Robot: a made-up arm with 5 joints.
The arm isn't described. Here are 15 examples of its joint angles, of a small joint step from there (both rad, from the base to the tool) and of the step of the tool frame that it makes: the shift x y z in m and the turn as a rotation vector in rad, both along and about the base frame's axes.
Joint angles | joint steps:
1: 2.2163 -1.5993 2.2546 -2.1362 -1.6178 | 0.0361 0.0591 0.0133 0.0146 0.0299
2: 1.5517 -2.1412 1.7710 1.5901 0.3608 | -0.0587 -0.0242 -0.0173 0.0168 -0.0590
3: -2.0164 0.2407 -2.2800 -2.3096 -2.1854 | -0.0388 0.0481 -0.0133 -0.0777 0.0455
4: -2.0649 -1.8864 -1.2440 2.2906 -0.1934 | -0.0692 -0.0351 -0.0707 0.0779 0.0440
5: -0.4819 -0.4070 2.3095 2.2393 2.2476 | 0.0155 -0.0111 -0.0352 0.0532 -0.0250
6: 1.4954 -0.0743 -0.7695 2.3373 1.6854 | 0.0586 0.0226 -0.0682 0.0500 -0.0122
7: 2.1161 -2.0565 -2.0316 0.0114 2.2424 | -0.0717 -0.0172 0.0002 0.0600 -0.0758
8: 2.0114 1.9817 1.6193 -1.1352 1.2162 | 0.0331 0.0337 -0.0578 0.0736 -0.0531
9: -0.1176 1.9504 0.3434 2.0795 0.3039 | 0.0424 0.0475 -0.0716 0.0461 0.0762
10: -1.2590 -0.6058 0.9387 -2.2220 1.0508 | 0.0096 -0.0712 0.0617 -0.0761 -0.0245
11: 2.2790 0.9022 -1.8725 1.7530 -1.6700 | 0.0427 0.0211 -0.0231 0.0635 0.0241
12: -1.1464 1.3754 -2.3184 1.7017 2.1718 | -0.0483 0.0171 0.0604 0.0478 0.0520
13: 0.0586 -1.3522 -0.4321 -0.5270 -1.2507 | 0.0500 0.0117 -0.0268 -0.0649 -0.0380
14: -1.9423 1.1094 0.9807 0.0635 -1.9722 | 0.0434 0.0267 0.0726 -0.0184 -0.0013
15: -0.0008 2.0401 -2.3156 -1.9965 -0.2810 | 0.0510 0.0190 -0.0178 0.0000 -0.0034
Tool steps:
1: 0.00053 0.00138 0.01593 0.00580 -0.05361 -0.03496
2: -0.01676 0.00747 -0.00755 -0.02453 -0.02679 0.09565
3: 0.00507 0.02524 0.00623 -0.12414 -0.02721 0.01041
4: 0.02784 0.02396 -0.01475 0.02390 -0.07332 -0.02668
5: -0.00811 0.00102 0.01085 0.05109 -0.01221 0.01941
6: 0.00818 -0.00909 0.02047 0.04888 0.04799 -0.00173
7: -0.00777 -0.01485 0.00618 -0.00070 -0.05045 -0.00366
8: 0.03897 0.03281 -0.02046 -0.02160 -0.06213 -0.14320
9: 0.04831 -0.01299 0.01847 0.09821 0.08955 -0.14297
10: -0.00236 -0.04978 0.00441 0.08643 -0.06176 -0.08670
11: -0.01321 0.00144 0.00332 0.00543 -0.00351 0.03487
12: -0.01533 0.03004 0.01146 0.00119 -0.01844 0.08718
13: 0.01249 0.00401 -0.00866 -0.03572 -0.03010 0.01606
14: 0.03932 0.01803 -0.01237 0.00973 -0.07308 -0.06137
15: -0.00888 -0.04143 -0.01494 0.01855 0.01753 -0.06148
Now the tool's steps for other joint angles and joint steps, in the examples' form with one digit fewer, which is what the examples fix.
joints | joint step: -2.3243 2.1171 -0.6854 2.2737 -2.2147 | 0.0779 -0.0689 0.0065 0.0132 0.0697
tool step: 0.0066 0.0210 0.0237 0.0048 0.0403 -0.1241
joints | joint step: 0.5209 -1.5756 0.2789 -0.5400 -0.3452 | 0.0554 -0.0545 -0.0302 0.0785 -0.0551
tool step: 0.0229 0.0065 -0.0326 -0.0456 0.0381 0.0099
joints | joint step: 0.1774 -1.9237 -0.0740 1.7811 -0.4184 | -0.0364 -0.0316 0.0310 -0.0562 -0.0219
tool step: -0.0141 -0.0002 0.0160 0.0347 -0.0946 0.0547
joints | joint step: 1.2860 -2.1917 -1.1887 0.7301 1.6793 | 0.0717 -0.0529 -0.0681 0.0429 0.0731
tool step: -0.0435 -0.0256 0.0092 -0.1003 0.0353 -0.1895
